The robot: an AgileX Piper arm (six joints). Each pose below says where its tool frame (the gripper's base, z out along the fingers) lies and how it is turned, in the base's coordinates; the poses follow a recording.
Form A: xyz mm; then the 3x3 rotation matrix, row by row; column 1 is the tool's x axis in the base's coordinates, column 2 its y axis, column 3 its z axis. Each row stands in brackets.
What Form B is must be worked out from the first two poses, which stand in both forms.
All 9 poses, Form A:
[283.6 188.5 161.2], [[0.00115 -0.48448 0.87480], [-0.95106 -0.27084 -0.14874], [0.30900 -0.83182 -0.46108]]
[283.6 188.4 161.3], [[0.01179 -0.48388 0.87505], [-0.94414 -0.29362 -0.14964], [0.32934 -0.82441 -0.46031]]
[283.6 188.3 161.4], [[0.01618 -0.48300 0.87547], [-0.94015 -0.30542 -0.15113], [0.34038 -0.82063 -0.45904]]
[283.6 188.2 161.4], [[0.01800 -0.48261 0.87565], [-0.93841 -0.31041 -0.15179], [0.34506 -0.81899 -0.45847]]
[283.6 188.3 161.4], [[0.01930 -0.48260 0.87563], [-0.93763 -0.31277 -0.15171], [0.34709 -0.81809 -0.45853]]
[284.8 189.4 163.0], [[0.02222 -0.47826 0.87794], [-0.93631 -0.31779 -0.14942], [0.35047 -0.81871 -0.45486]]
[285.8 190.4 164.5], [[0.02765 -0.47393 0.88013], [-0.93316 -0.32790 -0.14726], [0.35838 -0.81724 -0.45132]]
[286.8 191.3 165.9], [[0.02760 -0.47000 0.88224], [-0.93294 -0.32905 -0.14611], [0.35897 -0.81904 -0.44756]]
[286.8 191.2 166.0], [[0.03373 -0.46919 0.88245], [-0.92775 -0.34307 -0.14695], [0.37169 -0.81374 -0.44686]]
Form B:
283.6 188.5 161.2 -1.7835 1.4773 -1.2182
283.6 188.4 161.3 -1.8053 1.4600 -1.2314
283.6 188.3 161.4 -1.8158 1.4512 -1.2398
283.6 188.2 161.4 -1.8202 1.4475 -1.2435
283.6 188.3 161.4 -1.8226 1.4456 -1.2446
284.8 189.4 163.0 -1.8240 1.4376 -1.2484
285.8 190.4 164.5 -1.8307 1.4256 -1.2548
286.8 191.3 165.9 -1.8281 1.4215 -1.2576
286.8 191.2 166.0 -1.8414 1.4105 -1.2663

